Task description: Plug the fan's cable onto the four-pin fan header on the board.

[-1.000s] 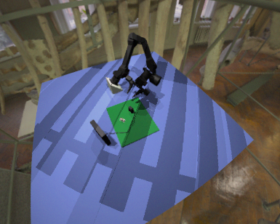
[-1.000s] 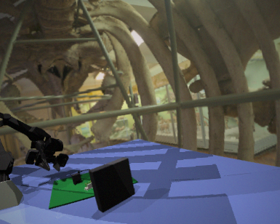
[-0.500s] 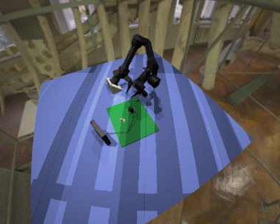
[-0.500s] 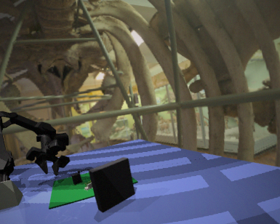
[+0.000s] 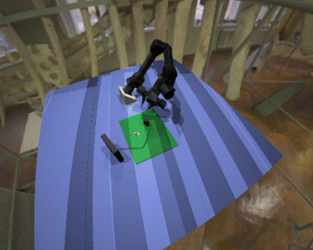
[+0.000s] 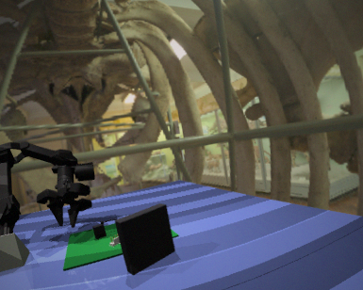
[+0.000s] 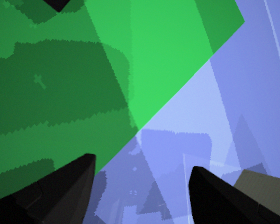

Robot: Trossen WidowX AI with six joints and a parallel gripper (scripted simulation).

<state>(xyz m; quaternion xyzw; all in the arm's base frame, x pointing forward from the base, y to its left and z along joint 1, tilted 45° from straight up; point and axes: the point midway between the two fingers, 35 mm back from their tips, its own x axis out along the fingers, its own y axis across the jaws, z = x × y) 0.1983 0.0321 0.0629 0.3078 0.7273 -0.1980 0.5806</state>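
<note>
Now: gripper tip 9 cm short of the fan plug, 4 cm to the left of it and 3 cm above it. The rest, counted from my gripper tip: green board: 14 cm ahead, 6 cm to the right, 6 cm below; white four-pin header: 13 cm ahead, 12 cm to the right, 5 cm below; black cable: 12 cm ahead, 4 cm to the right, 2 cm below.
</note>
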